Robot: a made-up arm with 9 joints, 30 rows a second.
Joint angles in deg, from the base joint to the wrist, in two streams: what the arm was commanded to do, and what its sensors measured. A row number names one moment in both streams.
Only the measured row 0 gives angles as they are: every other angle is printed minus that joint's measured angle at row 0.
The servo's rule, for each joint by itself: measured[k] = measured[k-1] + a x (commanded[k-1-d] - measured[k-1]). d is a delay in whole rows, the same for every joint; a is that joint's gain. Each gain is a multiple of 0.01, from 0.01 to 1. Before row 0 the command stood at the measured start. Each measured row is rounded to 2 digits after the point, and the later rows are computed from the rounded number. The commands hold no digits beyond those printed.
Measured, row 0:
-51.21, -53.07, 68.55, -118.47, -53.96, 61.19, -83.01, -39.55, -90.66
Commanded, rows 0 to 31:
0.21, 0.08, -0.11, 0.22, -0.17, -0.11, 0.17, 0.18, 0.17
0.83, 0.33, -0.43, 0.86, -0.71, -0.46, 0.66, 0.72, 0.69
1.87, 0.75, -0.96, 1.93, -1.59, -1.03, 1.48, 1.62, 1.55
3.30, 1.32, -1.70, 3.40, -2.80, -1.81, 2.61, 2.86, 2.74
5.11, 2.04, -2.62, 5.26, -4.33, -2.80, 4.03, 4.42, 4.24
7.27, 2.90, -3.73, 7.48, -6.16, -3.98, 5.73, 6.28, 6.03
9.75, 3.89, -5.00, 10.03, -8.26, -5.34, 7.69, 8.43, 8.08
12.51, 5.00, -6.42, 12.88, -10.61, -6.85, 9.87, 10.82, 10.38
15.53, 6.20, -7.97, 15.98, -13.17, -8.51, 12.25, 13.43, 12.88
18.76, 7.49, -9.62, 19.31, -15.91, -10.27, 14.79, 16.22, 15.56
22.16, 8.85, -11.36, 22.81, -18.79, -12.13, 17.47, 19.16, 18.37
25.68, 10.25, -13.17, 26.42, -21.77, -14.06, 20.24, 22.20, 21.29
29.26, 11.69, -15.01, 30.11, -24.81, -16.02, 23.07, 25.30, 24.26
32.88, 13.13, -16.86, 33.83, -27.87, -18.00, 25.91, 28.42, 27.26
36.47, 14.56, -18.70, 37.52, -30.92, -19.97, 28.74, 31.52, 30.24
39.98, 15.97, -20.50, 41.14, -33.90, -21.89, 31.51, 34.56, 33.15
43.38, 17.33, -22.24, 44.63, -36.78, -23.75, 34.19, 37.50, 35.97
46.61, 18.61, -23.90, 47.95, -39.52, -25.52, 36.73, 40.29, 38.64
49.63, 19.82, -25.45, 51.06, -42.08, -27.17, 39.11, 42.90, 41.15
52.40, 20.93, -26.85, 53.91, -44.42, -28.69, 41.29, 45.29, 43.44
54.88, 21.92, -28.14, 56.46, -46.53, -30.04, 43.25, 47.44, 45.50
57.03, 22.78, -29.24, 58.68, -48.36, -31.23, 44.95, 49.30, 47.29
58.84, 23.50, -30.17, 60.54, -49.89, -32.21, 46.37, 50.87, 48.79
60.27, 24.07, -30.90, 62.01, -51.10, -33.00, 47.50, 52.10, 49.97
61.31, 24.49, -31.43, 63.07, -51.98, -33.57, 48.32, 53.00, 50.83
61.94, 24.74, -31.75, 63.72, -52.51, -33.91, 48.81, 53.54, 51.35
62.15, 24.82, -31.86, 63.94, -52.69, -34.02, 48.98, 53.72, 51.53
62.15, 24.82, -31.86, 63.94, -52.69, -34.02, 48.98, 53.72, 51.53
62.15, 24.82, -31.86, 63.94, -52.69, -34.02, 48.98, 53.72, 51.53
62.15, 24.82, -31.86, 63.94, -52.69, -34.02, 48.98, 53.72, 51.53
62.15, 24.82, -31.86, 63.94, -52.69, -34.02, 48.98, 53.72, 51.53
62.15, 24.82, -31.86, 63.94, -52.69, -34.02, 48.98, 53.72, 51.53
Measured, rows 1 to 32:
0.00, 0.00, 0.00, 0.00, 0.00, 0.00, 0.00, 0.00, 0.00
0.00, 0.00, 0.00, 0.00, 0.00, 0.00, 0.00, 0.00, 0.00
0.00, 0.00, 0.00, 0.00, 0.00, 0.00, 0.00, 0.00, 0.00
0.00, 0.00, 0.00, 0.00, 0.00, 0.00, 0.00, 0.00, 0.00
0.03, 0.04, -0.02, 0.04, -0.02, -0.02, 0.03, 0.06, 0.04
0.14, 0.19, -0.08, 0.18, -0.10, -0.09, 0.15, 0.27, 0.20
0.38, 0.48, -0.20, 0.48, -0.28, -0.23, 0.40, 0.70, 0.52
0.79, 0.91, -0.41, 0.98, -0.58, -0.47, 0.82, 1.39, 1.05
1.39, 1.49, -0.72, 1.71, -1.03, -0.82, 1.43, 2.36, 1.82
2.21, 2.21, -1.14, 2.69, -1.65, -1.29, 2.25, 3.61, 2.83
3.27, 3.07, -1.68, 3.94, -2.44, -1.90, 3.28, 5.15, 4.09
4.56, 4.05, -2.34, 5.46, -3.42, -2.64, 4.53, 6.96, 5.60
6.10, 5.15, -3.13, 7.25, -4.59, -3.52, 6.00, 9.03, 7.35
7.87, 6.34, -4.04, 9.30, -5.95, -4.53, 7.67, 11.33, 9.32
9.87, 7.62, -5.06, 11.60, -7.49, -5.67, 9.53, 13.84, 11.49
12.08, 8.96, -6.20, 14.12, -9.20, -6.93, 11.56, 16.52, 13.84
14.49, 10.35, -7.43, 16.84, -11.07, -8.29, 13.75, 19.33, 16.34
17.06, 11.77, -8.75, 19.73, -13.09, -9.75, 16.06, 22.24, 18.96
19.78, 13.19, -10.14, 22.75, -15.23, -11.28, 18.47, 25.21, 21.67
22.61, 14.61, -11.59, 25.88, -17.47, -12.87, 20.95, 28.20, 24.43
25.52, 16.00, -13.08, 29.07, -19.79, -14.50, 23.47, 31.18, 27.20
28.47, 17.33, -14.59, 32.28, -22.16, -16.15, 25.99, 34.10, 29.95
31.43, 18.60, -16.11, 35.47, -24.55, -17.80, 28.48, 36.92, 32.64
34.37, 19.79, -17.61, 38.60, -26.93, -19.43, 30.91, 39.60, 35.23
37.24, 20.88, -19.08, 41.64, -29.28, -21.02, 33.25, 42.11, 37.69
40.01, 21.85, -20.50, 44.54, -31.57, -22.55, 35.47, 44.41, 39.99
42.65, 22.69, -21.85, 47.26, -33.77, -24.00, 37.54, 46.48, 42.10
45.12, 23.39, -23.12, 49.77, -35.85, -25.35, 39.43, 48.28, 43.99
47.39, 23.95, -24.28, 52.03, -37.79, -26.58, 41.12, 49.79, 45.63
49.43, 24.35, -25.33, 54.02, -39.56, -27.68, 42.58, 50.99, 47.00
51.21, 24.59, -26.24, 55.71, -41.14, -28.63, 43.80, 51.86, 48.09
52.74, 24.71, -27.03, 57.11, -42.53, -29.44, 44.78, 52.46, 48.92
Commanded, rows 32 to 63:
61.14, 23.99, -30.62, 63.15, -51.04, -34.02, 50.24, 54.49, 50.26
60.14, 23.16, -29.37, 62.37, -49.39, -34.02, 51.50, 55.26, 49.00
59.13, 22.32, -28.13, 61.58, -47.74, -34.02, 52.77, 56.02, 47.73
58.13, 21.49, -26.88, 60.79, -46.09, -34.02, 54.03, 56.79, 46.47
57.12, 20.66, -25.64, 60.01, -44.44, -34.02, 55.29, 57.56, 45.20
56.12, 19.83, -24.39, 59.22, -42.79, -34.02, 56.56, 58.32, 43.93
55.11, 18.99, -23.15, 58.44, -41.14, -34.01, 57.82, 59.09, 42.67
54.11, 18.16, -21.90, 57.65, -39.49, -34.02, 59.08, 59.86, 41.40
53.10, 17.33, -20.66, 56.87, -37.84, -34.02, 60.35, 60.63, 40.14
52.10, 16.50, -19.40, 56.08, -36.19, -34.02, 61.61, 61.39, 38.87
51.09, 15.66, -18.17, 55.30, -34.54, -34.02, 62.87, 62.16, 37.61
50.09, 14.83, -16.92, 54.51, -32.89, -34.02, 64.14, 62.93, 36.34
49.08, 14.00, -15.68, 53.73, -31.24, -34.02, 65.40, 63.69, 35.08
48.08, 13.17, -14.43, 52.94, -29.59, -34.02, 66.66, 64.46, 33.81
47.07, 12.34, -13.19, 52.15, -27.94, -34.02, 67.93, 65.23, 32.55
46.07, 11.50, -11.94, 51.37, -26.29, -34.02, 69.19, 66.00, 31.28
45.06, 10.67, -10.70, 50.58, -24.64, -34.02, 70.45, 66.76, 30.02
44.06, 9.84, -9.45, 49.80, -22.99, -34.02, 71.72, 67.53, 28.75
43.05, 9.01, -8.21, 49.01, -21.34, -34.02, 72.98, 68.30, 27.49
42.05, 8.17, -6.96, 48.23, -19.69, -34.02, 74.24, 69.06, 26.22
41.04, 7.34, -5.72, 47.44, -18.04, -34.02, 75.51, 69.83, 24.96
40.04, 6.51, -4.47, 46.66, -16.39, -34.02, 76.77, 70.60, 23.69
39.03, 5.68, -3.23, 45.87, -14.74, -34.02, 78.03, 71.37, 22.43
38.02, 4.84, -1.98, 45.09, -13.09, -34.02, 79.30, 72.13, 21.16
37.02, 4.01, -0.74, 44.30, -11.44, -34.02, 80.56, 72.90, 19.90
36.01, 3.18, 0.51, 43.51, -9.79, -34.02, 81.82, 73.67, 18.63
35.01, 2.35, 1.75, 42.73, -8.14, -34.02, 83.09, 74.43, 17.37
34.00, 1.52, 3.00, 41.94, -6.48, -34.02, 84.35, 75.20, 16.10
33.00, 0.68, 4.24, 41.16, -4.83, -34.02, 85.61, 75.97, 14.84
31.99, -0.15, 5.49, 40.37, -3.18, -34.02, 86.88, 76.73, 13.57
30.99, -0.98, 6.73, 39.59, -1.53, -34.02, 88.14, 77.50, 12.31
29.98, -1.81, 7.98, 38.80, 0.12, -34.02, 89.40, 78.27, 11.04
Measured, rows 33 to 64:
54.06, 24.77, -27.71, 58.27, -43.75, -30.13, 45.58, 52.86, 49.55
55.19, 24.80, -28.29, 59.23, -44.82, -30.71, 46.23, 53.14, 50.03
56.16, 24.81, -28.79, 60.03, -45.76, -31.21, 46.75, 53.33, 50.39
57.00, 24.82, -29.22, 60.69, -46.59, -31.63, 47.17, 53.45, 50.66
57.58, 24.40, -29.42, 61.11, -47.12, -31.99, 47.75, 53.78, 50.56
57.94, 23.77, -29.41, 61.32, -47.39, -32.29, 48.46, 54.25, 50.19
58.11, 23.03, -29.23, 61.36, -47.43, -32.55, 49.28, 54.82, 49.60
58.11, 22.24, -28.90, 61.26, -47.27, -32.77, 50.18, 55.45, 48.85
57.97, 21.43, -28.44, 61.05, -46.93, -32.96, 51.15, 56.13, 47.97
57.71, 20.61, -27.87, 60.74, -46.43, -33.12, 52.18, 56.83, 47.00
57.35, 19.78, -27.21, 60.35, -45.80, -33.25, 53.25, 57.55, 45.96
56.90, 18.95, -26.47, 59.89, -45.04, -33.37, 54.36, 58.29, 44.87
56.37, 18.12, -25.66, 59.38, -44.18, -33.47, 55.50, 59.04, 43.73
55.77, 17.29, -24.78, 58.82, -43.22, -33.55, 56.66, 59.79, 42.56
55.11, 16.46, -23.85, 58.22, -42.18, -33.62, 57.84, 60.55, 41.37
54.41, 15.63, -22.88, 57.59, -41.07, -33.68, 59.04, 61.31, 40.16
53.66, 14.80, -21.87, 56.93, -39.89, -33.73, 60.25, 62.07, 38.94
52.88, 13.97, -20.83, 56.25, -38.65, -33.77, 61.47, 62.83, 37.71
52.07, 13.14, -19.76, 55.55, -37.36, -33.81, 62.70, 63.60, 36.47
51.23, 12.30, -18.67, 54.84, -36.03, -33.84, 63.93, 64.37, 35.22
50.37, 11.47, -17.55, 54.12, -34.66, -33.87, 65.17, 65.13, 33.97
49.49, 10.64, -16.42, 53.39, -33.26, -33.89, 66.41, 65.90, 32.72
48.59, 9.81, -15.27, 52.65, -31.83, -33.91, 67.66, 66.67, 31.46
47.67, 8.97, -14.11, 51.90, -30.37, -33.93, 68.91, 67.43, 30.20
46.74, 8.14, -12.94, 51.14, -28.89, -33.94, 70.16, 68.20, 28.94
45.80, 7.31, -11.75, 50.38, -27.39, -33.95, 71.42, 68.97, 27.68
44.85, 6.48, -10.56, 49.61, -25.87, -33.96, 72.68, 69.74, 26.42
43.89, 5.64, -9.36, 48.84, -24.34, -33.97, 73.94, 70.50, 25.16
42.93, 4.81, -8.15, 48.07, -22.79, -33.98, 75.20, 71.27, 23.90
41.96, 3.98, -6.94, 47.29, -21.23, -33.99, 76.46, 72.04, 22.64
40.99, 3.15, -5.72, 46.51, -19.66, -33.99, 77.72, 72.80, 21.38
40.01, 2.32, -4.50, 45.73, -18.08, -33.99, 78.98, 73.57, 20.11

